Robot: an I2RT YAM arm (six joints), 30 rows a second.
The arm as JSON. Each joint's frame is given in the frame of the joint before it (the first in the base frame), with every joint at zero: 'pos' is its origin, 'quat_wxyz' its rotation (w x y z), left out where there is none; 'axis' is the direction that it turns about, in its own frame. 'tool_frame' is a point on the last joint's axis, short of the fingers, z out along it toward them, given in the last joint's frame.
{
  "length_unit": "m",
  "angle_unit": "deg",
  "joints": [
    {
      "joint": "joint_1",
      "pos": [
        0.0,
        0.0,
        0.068
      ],
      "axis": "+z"
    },
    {
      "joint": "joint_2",
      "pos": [
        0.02,
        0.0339,
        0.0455
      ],
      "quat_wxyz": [
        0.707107,
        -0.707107,
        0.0,
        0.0
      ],
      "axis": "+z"
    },
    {
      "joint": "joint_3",
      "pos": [
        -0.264,
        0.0,
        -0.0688
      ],
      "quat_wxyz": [
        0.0,
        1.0,
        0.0,
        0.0
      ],
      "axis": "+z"
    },
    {
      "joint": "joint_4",
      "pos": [
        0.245,
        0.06,
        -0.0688
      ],
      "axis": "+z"
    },
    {
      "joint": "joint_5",
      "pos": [
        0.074,
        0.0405,
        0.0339
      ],
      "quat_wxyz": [
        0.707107,
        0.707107,
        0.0,
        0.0
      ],
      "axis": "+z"
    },
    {
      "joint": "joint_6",
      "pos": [
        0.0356,
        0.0,
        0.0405
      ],
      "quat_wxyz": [
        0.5,
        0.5,
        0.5,
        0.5
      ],
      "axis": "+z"
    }
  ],
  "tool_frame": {
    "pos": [
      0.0,
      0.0,
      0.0
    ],
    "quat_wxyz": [
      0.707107,
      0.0,
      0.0,
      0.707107
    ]
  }
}
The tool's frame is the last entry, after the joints.
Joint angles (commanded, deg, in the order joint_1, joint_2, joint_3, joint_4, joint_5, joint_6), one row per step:
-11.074, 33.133, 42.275, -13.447, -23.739, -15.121
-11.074, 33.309, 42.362, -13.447, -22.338, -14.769
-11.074, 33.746, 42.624, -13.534, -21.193, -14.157
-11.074, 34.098, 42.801, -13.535, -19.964, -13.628
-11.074, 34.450, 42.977, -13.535, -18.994, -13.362
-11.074, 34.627, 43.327, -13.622, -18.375, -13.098
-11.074, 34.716, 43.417, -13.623, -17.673, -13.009
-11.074, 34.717, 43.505, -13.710, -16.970, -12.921
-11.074, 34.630, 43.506, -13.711, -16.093, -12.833
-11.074, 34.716, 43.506, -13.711, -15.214, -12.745
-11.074, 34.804, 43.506, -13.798, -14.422, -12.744
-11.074, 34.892, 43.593, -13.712, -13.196, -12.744
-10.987, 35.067, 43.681, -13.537, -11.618, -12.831
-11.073, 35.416, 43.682, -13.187, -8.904, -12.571
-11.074, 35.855, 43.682, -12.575, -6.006, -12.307
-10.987, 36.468, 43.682, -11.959, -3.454, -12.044
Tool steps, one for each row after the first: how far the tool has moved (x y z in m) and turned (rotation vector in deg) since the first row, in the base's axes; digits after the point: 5 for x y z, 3 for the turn. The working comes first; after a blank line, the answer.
Tool pose at each row, in the base's axes (x y z in m, rotation vector in deg; the steps are taken from these numbers as rounded here):
0.13776, -0.01236, 0.34796, -21.220, 91.513, -0.505
0.13851, -0.01332, 0.34809, -19.894, 91.939, -1.356
0.13999, -0.01428, 0.34855, -18.530, 92.508, -1.746
0.14126, -0.01526, 0.34883, -17.174, 92.977, -2.301
0.14251, -0.01609, 0.34911, -16.221, 93.349, -2.847
0.14274, -0.01650, 0.35063, -15.552, 93.401, -3.181
0.14302, -0.01698, 0.35096, -14.956, 93.523, -3.693
0.14293, -0.01739, 0.35131, -14.360, 93.642, -4.206
0.14262, -0.01786, 0.35149, -13.638, 93.697, -4.886
0.14302, -0.01847, 0.35129, -12.902, 93.917, -5.522
0.14339, -0.01903, 0.35092, -12.296, 94.198, -6.131
0.14367, -0.01984, 0.35140, -11.382, 94.279, -7.165
0.14434, -0.02072, 0.35185, -10.344, 94.376, -8.489
0.14576, -0.02291, 0.35173, -8.012, 94.710, -10.598
0.14753, -0.02508, 0.35188, -5.602, 94.830, -12.821
0.15000, -0.02694, 0.35164, -3.515, 95.029, -14.658

0.00075, -0.00096, 0.00013, 0.256, 0.180, -1.422
0.00223, -0.00192, 0.00059, 0.814, 0.573, -2.608
0.00350, -0.00290, 0.00087, 1.268, 0.854, -3.873
0.00475, -0.00373, 0.00115, 1.483, 1.078, -4.863
0.00498, -0.00414, 0.00267, 1.683, 1.039, -5.498
0.00526, -0.00462, 0.00300, 1.717, 1.052, -6.205
0.00517, -0.00503, 0.00335, 1.750, 1.065, -6.912
0.00486, -0.00550, 0.00353, 1.760, 0.989, -7.793
0.00526, -0.00611, 0.00333, 1.791, 1.084, -8.677
0.00563, -0.00667, 0.00296, 1.752, 1.253, -9.469
0.00591, -0.00748, 0.00344, 1.649, 1.162, -10.691
0.00658, -0.00836, 0.00389, 1.433, 1.057, -12.170
0.00800, -0.01055, 0.00377, 1.485, 1.065, -14.982
0.00977, -0.01272, 0.00392, 1.522, 0.889, -17.890
0.01224, -0.01458, 0.00368, 1.593, 0.873, -20.367

